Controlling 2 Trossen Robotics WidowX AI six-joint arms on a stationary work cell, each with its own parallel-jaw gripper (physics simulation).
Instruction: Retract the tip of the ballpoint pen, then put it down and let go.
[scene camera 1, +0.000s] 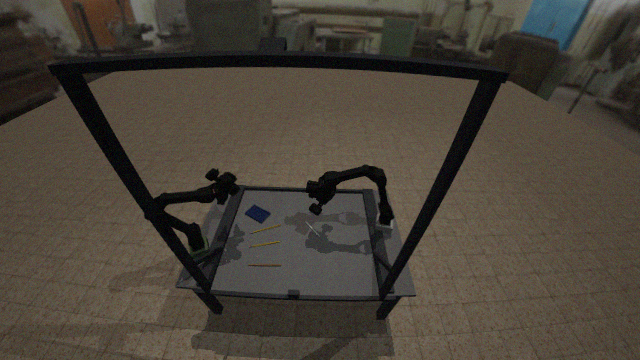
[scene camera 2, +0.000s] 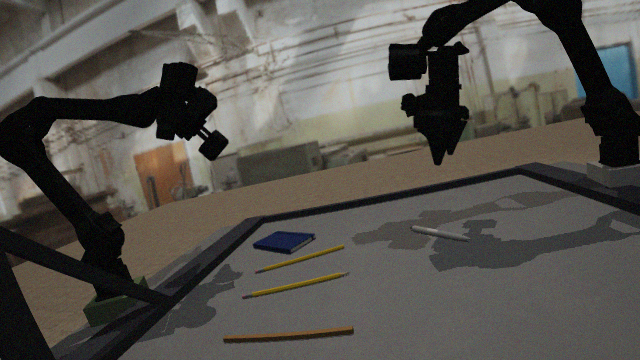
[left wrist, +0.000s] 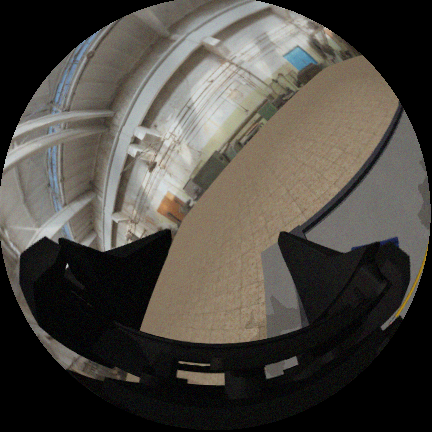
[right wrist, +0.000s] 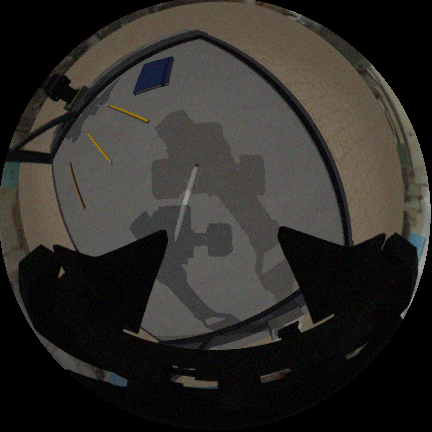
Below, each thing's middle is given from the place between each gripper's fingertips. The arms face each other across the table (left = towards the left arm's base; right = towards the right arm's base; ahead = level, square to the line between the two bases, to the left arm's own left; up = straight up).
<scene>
Right now my right hand is 37 cm to the right of the blue notebook (scene camera 2: 285, 242), 14 cm short of it and 13 cm above it. The rest, counted from my right hand: green object (scene camera 2: 97, 313) 70 cm to the left, 12 cm below, 8 cm behind.
My left gripper is now 32 cm above the blue notebook, 14 cm to the left of it and 4 cm past it. Also, from my left hand: green object (30 cm below, 26 cm behind, 18 cm to the left).
</scene>
